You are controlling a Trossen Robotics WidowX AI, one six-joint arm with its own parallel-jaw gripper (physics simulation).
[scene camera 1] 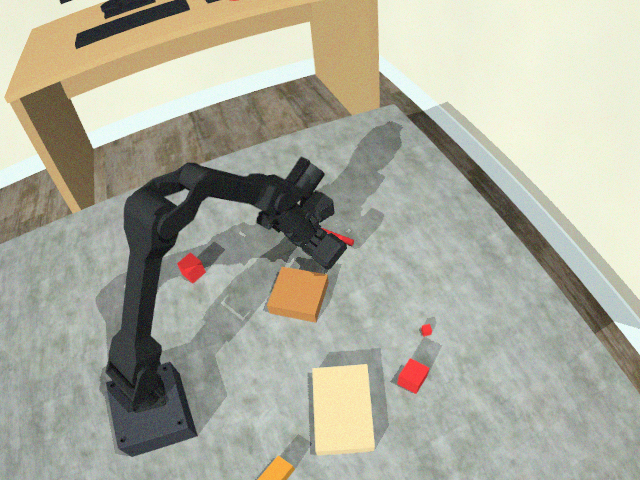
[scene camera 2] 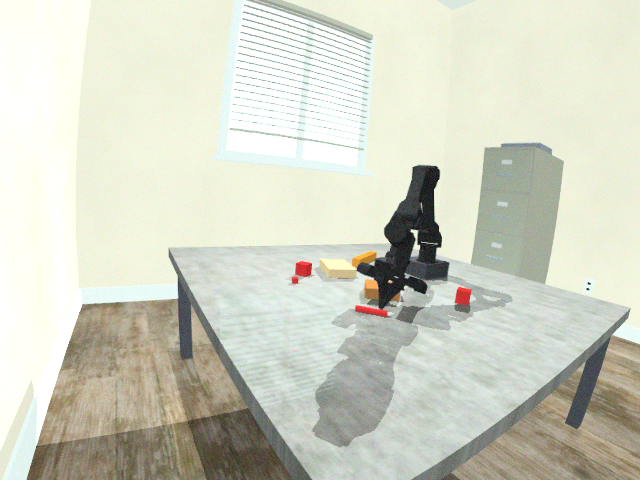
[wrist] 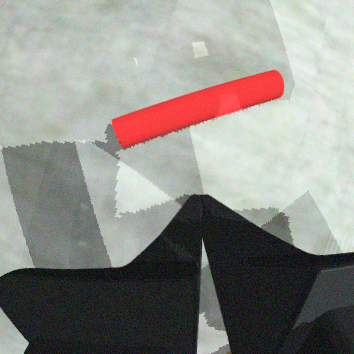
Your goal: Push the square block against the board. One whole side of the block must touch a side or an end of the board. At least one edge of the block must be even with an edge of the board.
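Seen in the pictures: gripper, fingertip midpoint: (scene camera 2: 380,308) (wrist: 198,202); arm's base, link origin: (scene camera 1: 147,393) (scene camera 2: 427,261).
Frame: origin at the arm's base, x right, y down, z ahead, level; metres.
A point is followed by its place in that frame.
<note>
The square block (scene camera 1: 297,290) @(y 0.027, x -0.137, z 0.332 m) (scene camera 2: 370,289) @(y 0.029, x -0.158, z 0.390 m) is orange-brown and lies flat on the table. In the wrist view a sliver of orange shows at the bottom edge between the fingers. The board (scene camera 1: 342,410) @(y 0.027, x 0.131, z 0.325 m) (scene camera 2: 337,268) @(y 0.027, x 0.066, z 0.363 m) is a flat cream rectangle, lying apart from the block, with a wide gap between them. My gripper (scene camera 1: 327,266) (scene camera 2: 381,305) @(y 0.055, x -0.239, z 0.415 m) (wrist: 198,202) @(y 0.055, x -0.239, z 0.415 m) is shut and empty. Its tips point down low beside the block's side that faces away from the board, and partly hide the block in scene camera 2. Whether they touch it I cannot tell.
A red cylinder (scene camera 1: 338,236) @(y 0.043, x -0.250, z 0.460 m) (scene camera 2: 371,311) @(y 0.048, x -0.262, z 0.461 m) (wrist: 200,109) @(y 0.043, x -0.255, z 0.454 m) lies just beyond the tips. A red cube (scene camera 1: 191,267) @(y 0.016, x -0.270, z 0.136 m) (scene camera 2: 463,296) @(y 0.032, x -0.299, z 0.148 m) lies nearer my base. Another red cube (scene camera 1: 412,375) @(y 0.016, x 0.121, z 0.460 m) (scene camera 2: 303,268) @(y 0.029, x 0.096, z 0.477 m) and a tiny one (scene camera 1: 426,329) @(y 0.040, x 0.036, z 0.532 m) (scene camera 2: 295,280) @(y 0.047, x 0.026, z 0.536 m) lie beyond the board. An orange bar (scene camera 1: 276,470) @(y 0.025, x 0.198, z 0.186 m) (scene camera 2: 364,258) @(y 0.030, x 0.205, z 0.149 m) lies near the board.
</note>
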